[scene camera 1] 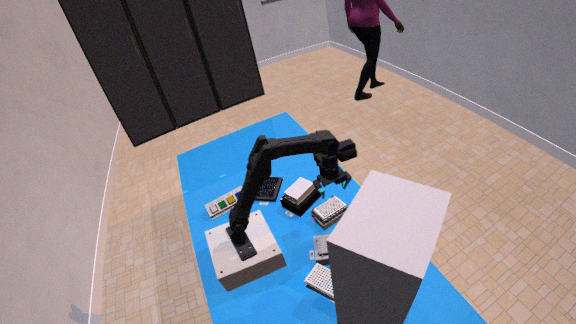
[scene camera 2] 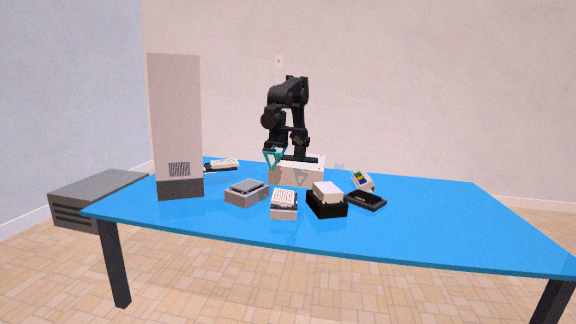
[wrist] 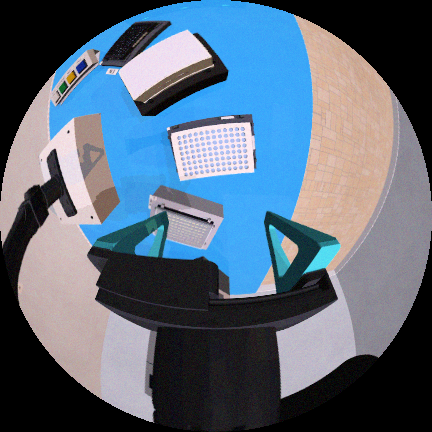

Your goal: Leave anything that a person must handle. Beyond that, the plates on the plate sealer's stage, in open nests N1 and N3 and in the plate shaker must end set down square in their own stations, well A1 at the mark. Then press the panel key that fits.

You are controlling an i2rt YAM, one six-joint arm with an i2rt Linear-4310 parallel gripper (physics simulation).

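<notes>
My gripper [scene camera 1: 333, 189] [scene camera 2: 273, 158] [wrist: 215, 216] is open and empty, high above the stations. A white 96-well plate [scene camera 1: 330, 208] [scene camera 2: 284, 197] [wrist: 215, 151] sits on a low station with a dark top; whether it is seated square is unclear. A pale plate [scene camera 1: 321, 246] [wrist: 186, 231] lies in a grey station, partly behind a finger in the wrist view. A black plate [scene camera 1: 269, 186] [scene camera 2: 368, 196] [wrist: 131, 44] lies in the flat dark nest. The key panel [scene camera 1: 211, 214] [scene camera 2: 370, 186] [wrist: 91, 55] has white, green, yellow and blue keys. Label text and A1 marks are unreadable.
A thick white block [scene camera 1: 299, 189] [scene camera 2: 327, 191] [wrist: 167, 62] sits on a black nest between the white plate and the black plate. A tall box [scene camera 1: 390, 215] [scene camera 2: 176, 115] partly hides another white plate [scene camera 1: 320, 279] [scene camera 2: 224, 163]. A person [scene camera 1: 367, 45] is on the floor beyond the table.
</notes>
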